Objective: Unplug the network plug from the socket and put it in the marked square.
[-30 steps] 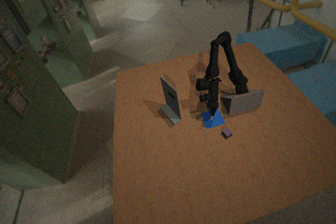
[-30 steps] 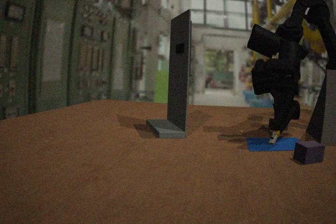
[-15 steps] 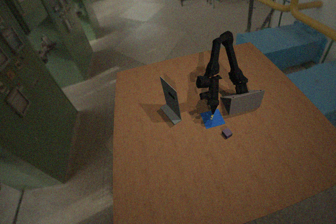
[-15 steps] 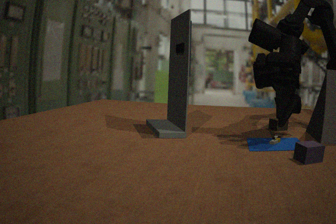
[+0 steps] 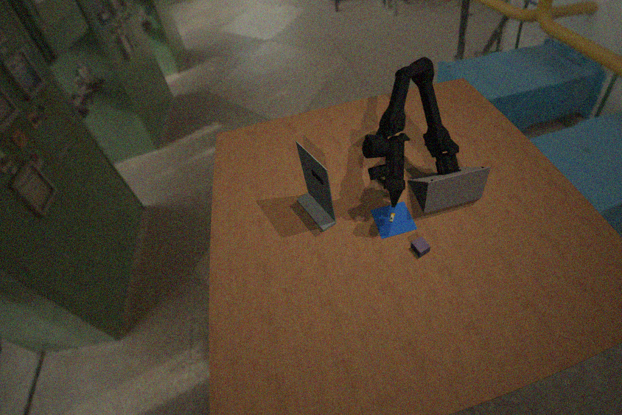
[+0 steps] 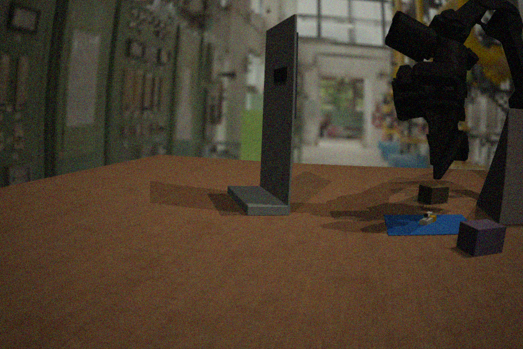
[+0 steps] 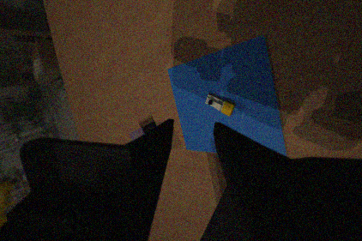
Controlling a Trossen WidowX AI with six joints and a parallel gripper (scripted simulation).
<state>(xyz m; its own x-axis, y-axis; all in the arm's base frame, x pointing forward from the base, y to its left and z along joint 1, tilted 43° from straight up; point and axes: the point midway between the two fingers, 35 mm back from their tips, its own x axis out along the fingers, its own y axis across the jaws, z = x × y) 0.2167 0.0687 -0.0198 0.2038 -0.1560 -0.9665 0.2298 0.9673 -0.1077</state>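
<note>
My gripper tip is 6 cm above the network plug. From my gripper tip the other things lie so: purple cube: 5 cm behind, 14 cm to the left, 5 cm below; then dark brown cube: 2 cm behind, 17 cm to the right, 5 cm below; then blue marked square: 1 cm to the left, 6 cm below.
</note>
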